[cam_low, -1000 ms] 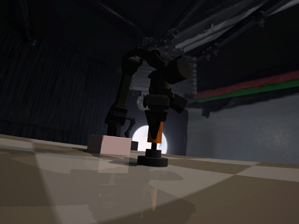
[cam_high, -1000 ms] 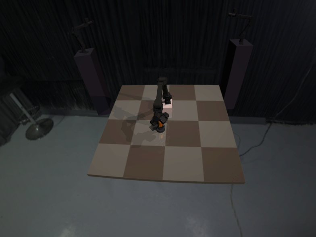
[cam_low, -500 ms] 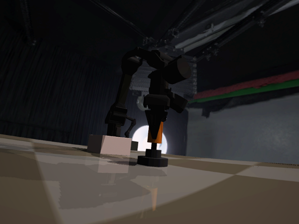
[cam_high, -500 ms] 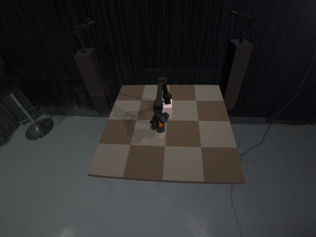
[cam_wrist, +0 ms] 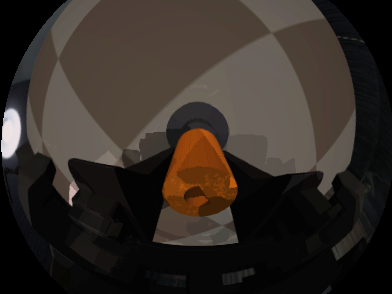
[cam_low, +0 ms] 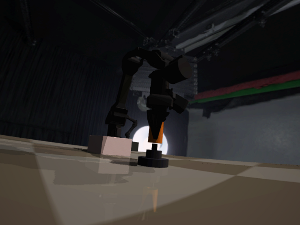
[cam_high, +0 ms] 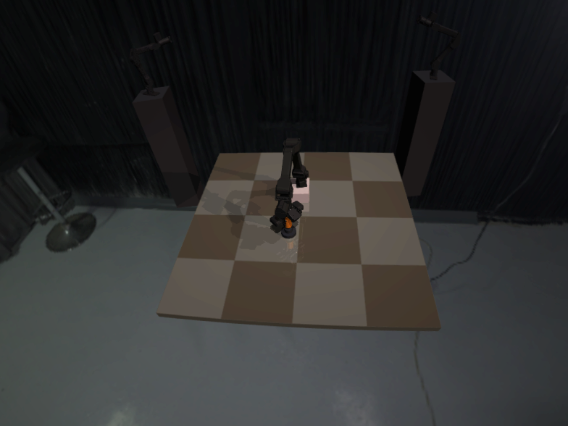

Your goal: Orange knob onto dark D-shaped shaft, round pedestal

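Now: gripper tip 20 mm below the orange knob. The rest, counted from my gripper tip: dark pedestal 40 mm below.
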